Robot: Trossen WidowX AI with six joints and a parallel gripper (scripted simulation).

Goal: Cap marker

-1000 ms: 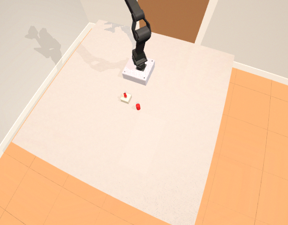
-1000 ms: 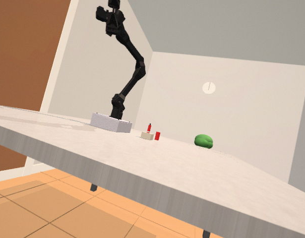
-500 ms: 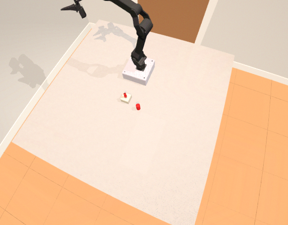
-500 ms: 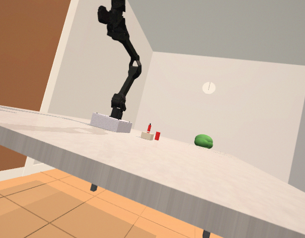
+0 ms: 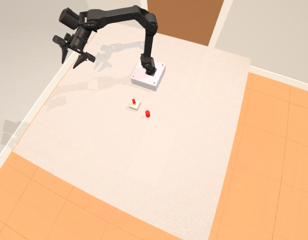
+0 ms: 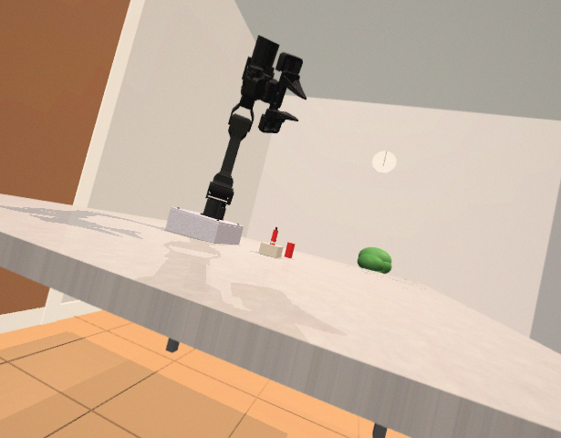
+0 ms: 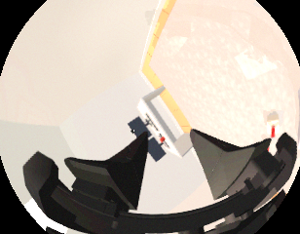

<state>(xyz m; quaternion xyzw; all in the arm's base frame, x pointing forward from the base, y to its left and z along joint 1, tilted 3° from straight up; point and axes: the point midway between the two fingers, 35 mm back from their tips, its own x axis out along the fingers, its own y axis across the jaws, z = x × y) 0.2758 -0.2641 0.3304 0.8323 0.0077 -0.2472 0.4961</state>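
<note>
Now: gripper tip 40 mm past the red cap, 370 mm to the right of it and 350 mm above it. The rest, counted from my gripper tip: holder block (70 mm behind, 260 mm to the left, 350 mm below).
</note>
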